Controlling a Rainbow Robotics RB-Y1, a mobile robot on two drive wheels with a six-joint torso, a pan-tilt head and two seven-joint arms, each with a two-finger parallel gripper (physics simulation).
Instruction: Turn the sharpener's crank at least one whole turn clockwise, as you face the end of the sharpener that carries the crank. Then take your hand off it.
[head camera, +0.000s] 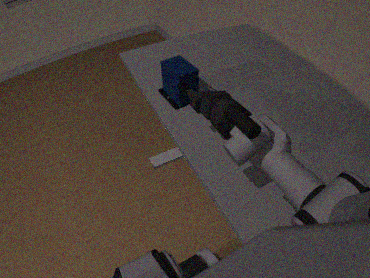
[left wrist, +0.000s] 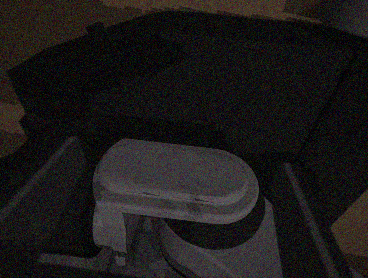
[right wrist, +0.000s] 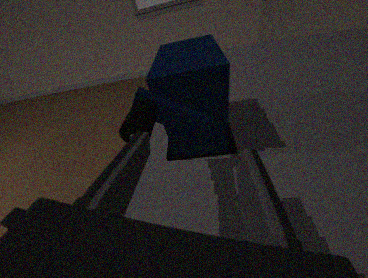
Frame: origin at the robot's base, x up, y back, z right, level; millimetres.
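Seen in the pictures: left gripper, fingertip midpoint: (left wrist: 177, 161); right gripper, fingertip midpoint: (head camera: 199, 91) (right wrist: 194, 150).
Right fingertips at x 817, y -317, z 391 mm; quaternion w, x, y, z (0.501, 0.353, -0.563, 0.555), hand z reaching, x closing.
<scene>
A point is followed by its place in that frame.
The blue boxy sharpener (head camera: 175, 75) @[x 844, y -395, z 354 mm] (right wrist: 192, 100) @[x 819, y -378, z 392 mm] stands upright on the grey table near its left edge. Its dark crank (right wrist: 138, 115) @[x 842, y -334, z 355 mm] shows at the left of the body in the right wrist view, its lower end close to the tip of the left-hand finger. My right gripper (head camera: 193, 95) @[x 817, y -317, z 391 mm] (right wrist: 194, 150) @[x 817, y -317, z 391 mm] is open in front of the sharpener's crank end, with nothing seen held between the fingers. Whether a finger touches the crank is too dark to tell. My left gripper (left wrist: 177, 161) @[x 388, y 270, z -225 mm] is open in the left wrist view.
The grey table (head camera: 300, 100) @[x 720, y -183, z 760 mm] reaches to the right, with a brown floor (head camera: 90, 150) @[x 1, y -1073, z 27 mm] at the left. A pale flat strip (head camera: 166, 157) lies by the table's edge. A pale rounded part (left wrist: 175, 172) @[x 289, y 278, z -101 mm] fills the middle of the left wrist view.
</scene>
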